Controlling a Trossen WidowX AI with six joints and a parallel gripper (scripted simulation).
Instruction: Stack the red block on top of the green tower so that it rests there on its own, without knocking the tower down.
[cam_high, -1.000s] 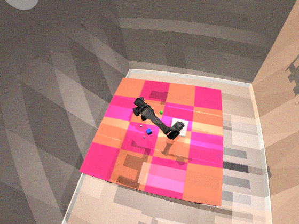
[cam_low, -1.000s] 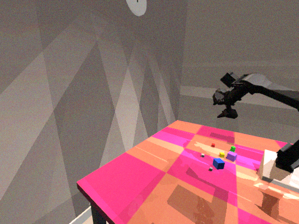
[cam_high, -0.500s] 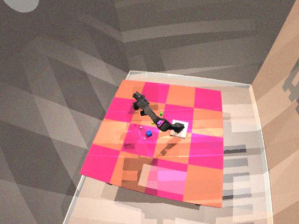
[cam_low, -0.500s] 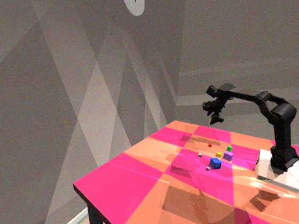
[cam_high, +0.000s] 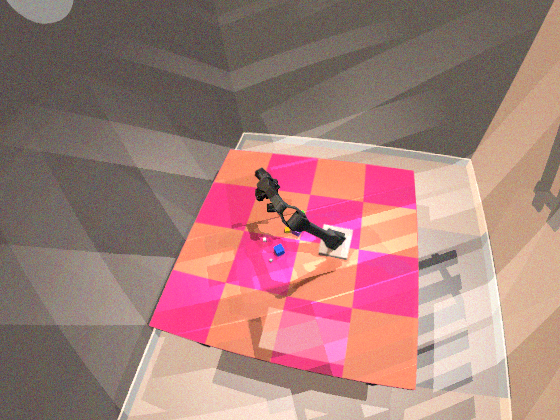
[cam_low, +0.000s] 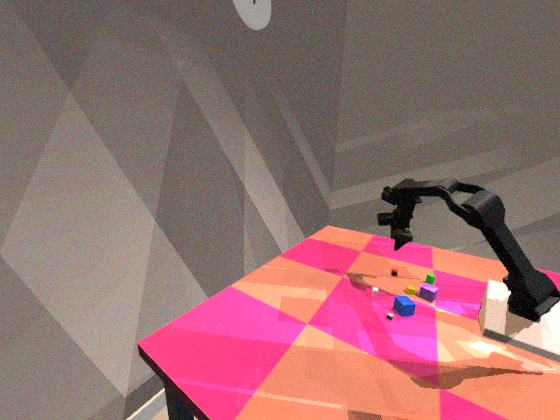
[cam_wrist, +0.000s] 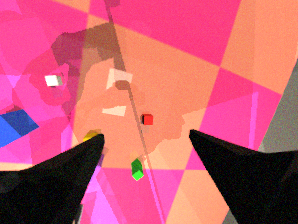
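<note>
The red block lies 1 cm behind my gripper tip, 4 cm to the right of it and 14 cm below it. From my gripper tip the other things lie so: blue cube (10 cm behind, 20 cm to the left, 13 cm below); then yellow cube (10 cm behind, 7 cm to the left, 14 cm below); then purple cube (15 cm behind, 6 cm to the left, 13 cm below).
</note>
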